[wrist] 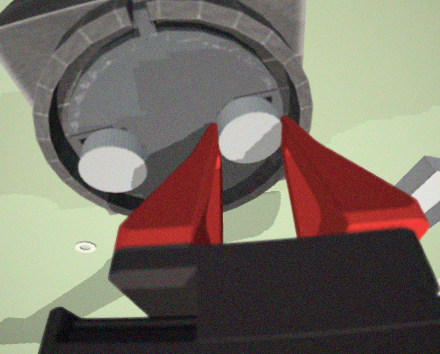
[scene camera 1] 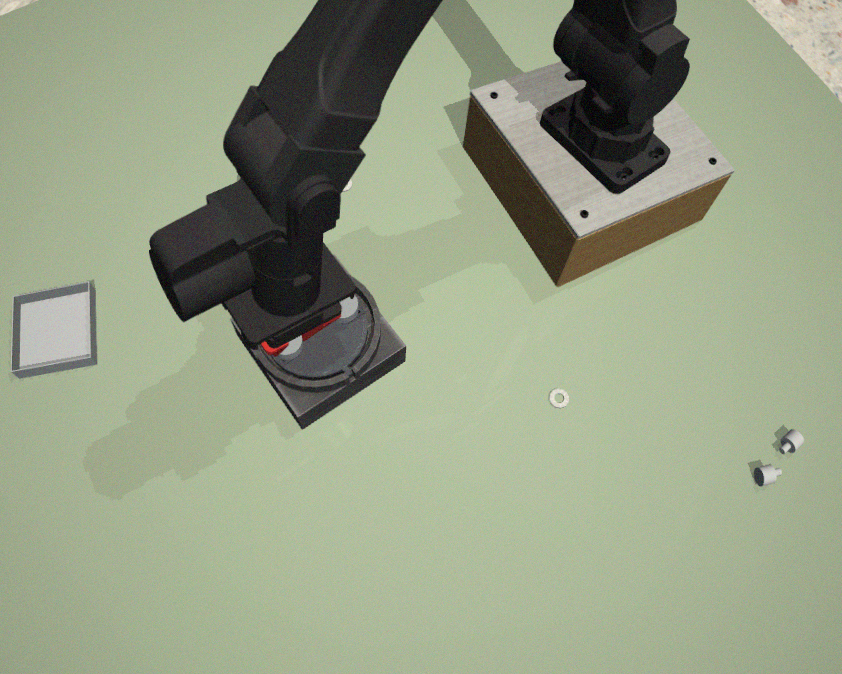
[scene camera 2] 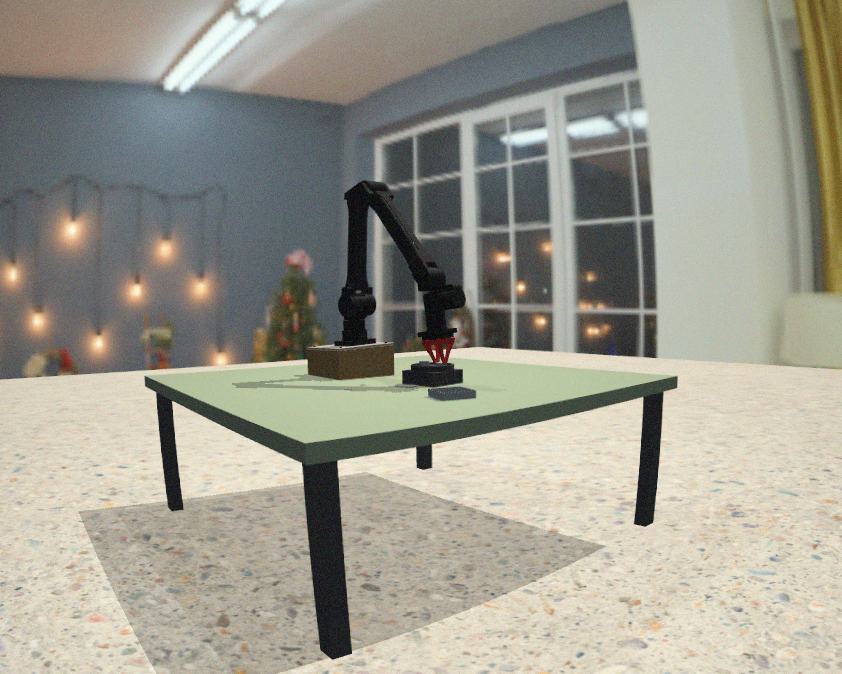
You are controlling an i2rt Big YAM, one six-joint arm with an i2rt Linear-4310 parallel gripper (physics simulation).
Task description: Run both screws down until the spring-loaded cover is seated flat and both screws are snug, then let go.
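Frame: origin at the arm's base, x right, y ahead, z up, level; millimetres.
Where they show: gripper, between the fingertips: [wrist: 249, 130] [scene camera 1: 286, 343] [scene camera 2: 440, 364]; arm's base, origin of its link: [scene camera 1: 603, 141] [scene camera 2: 355, 344].
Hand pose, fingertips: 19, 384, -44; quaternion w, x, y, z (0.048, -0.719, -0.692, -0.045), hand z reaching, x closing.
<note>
Things, the pixels of their centre, and the offset from my fingertips, as dx, dy, dz.
- round grey cover, middle of its body: [wrist: 179, 123] [scene camera 1: 316, 331] +0, -32, -16
- square block, middle of its body: [wrist: 177, 109] [scene camera 1: 317, 336] [scene camera 2: 432, 373] +0, -32, -28
- tray-side screw, middle of its body: [wrist: 243, 116] [scene camera 1: 288, 347] +0, +0, -11
- shallow grey tray, middle of its body: [scene camera 1: 53, 329] [wrist: 427, 196] [scene camera 2: 451, 393] +184, +190, -46
- white washer, middle of its body: [scene camera 1: 559, 398] -189, -194, -56
- small ring, middle of its body: [wrist: 85, 246] +152, -167, -56
The round grey cover [scene camera 1: 335, 351] [wrist: 170, 85] sits inside a dark ring on a square block [scene camera 1: 305, 409] [scene camera 2: 432, 378] [wrist: 22, 55]. Two screws with pale, ribbed round heads stand in it. My gripper [scene camera 1: 292, 342] [scene camera 2: 439, 360] [wrist: 249, 130] points down over the cover, shut on the tray-side screw [scene camera 1: 290, 346] [wrist: 250, 137], with one red fingertip on each side of its head. The other screw [scene camera 1: 347, 307] [wrist: 113, 167] stands free beside the left finger in the wrist view. The screw threads and any gap under the cover are hidden.
A shallow grey tray [scene camera 1: 92, 323] [scene camera 2: 451, 394] [wrist: 419, 176] lies beside the block. A white washer [scene camera 1: 551, 398] and two loose knob-headed parts [scene camera 1: 792, 441] [scene camera 1: 767, 475] lie on the table. Another small ring [wrist: 77, 247] shows in the wrist view. The arm stands on a wooden box [scene camera 1: 632, 231] [scene camera 2: 349, 361].
</note>
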